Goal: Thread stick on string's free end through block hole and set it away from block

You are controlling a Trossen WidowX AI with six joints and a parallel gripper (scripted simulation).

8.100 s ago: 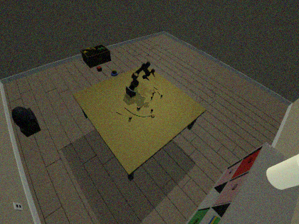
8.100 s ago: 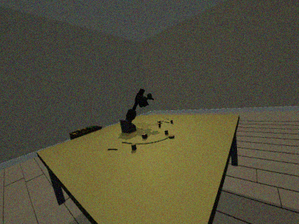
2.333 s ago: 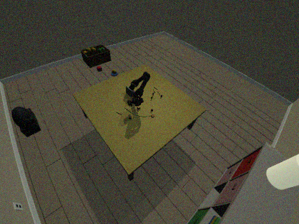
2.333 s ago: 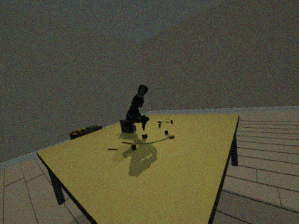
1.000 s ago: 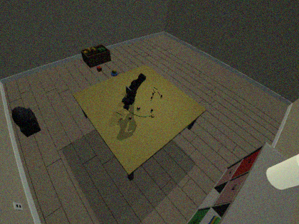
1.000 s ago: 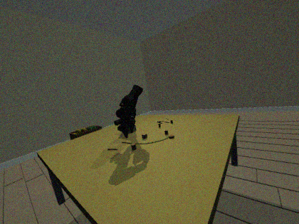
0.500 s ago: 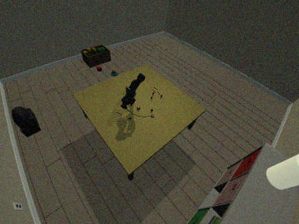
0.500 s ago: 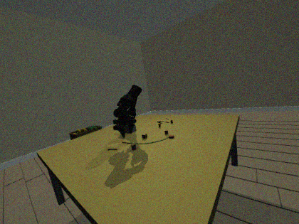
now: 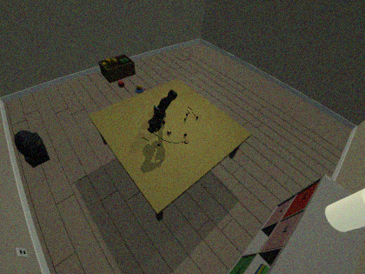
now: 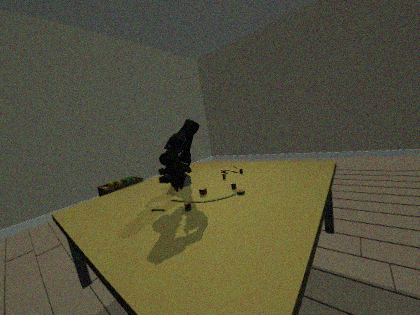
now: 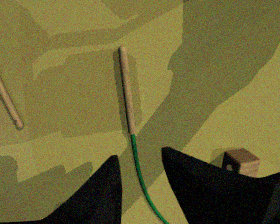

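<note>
Now: the thin wooden stick 6 cm below my gripper tip and 2 cm behind it. Round my gripper tip: wooden block: 12 cm to the left, 5 cm ahead, 4 cm below; then round wooden button: 24 cm ahead, 19 cm to the left, 5 cm below; then wooden cylinder: 24 cm to the left, 17 cm ahead, 4 cm below.
</note>
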